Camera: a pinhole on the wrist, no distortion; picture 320 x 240 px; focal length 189.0 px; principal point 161.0 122.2 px. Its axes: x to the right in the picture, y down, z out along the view. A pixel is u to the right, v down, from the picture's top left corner.
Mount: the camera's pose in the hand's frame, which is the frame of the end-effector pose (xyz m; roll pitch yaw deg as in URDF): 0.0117 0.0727 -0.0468 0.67 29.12 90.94
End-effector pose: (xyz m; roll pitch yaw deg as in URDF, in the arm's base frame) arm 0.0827 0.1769 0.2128 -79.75 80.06 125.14
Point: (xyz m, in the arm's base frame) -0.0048 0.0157 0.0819
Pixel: 118.6 23.3
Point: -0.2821 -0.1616 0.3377
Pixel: 82.5 180.9
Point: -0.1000 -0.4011 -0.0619
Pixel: 206.2 60.1
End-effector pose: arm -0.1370 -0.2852 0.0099 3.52 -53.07 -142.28
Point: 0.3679 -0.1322 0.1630
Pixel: 116.2 190.4
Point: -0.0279 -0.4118 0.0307
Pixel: 271.6 122.1
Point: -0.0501 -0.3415 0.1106
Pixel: 106.2 52.1
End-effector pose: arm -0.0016 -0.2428 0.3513 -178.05 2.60 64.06
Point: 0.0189 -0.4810 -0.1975
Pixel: 83.3 189.1
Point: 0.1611 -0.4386 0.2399
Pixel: 221.6 220.3
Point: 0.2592 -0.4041 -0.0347
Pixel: 164.4 132.6
